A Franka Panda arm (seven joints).
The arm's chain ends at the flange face. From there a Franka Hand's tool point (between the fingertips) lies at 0.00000 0.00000 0.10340 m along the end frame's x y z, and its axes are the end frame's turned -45 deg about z.
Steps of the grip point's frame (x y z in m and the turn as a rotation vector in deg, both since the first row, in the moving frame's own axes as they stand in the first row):
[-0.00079, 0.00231, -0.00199, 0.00, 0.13, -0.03]
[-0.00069, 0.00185, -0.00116, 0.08, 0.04, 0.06]
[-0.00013, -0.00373, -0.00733, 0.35, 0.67, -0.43]
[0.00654, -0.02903, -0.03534, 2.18, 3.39, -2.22]
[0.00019, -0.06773, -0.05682, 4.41, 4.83, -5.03]
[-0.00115, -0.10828, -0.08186, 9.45, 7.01, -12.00]
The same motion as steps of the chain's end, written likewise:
[0.00091, 0.00236, -0.00199, 0.09, 0.09, -0.03]
[0.00087, 0.00195, -0.00116, 0.08, -0.03, 0.06]
[-0.00313, -0.00124, -0.00732, 0.72, 0.23, -0.43]
[-0.01731, -0.01802, -0.03508, 3.94, 0.86, -2.22]
[-0.04778, -0.03625, -0.05615, 6.53, 0.30, -5.03]
[-0.07213, -0.05537, -0.07970, 11.64, -1.73, -12.00]

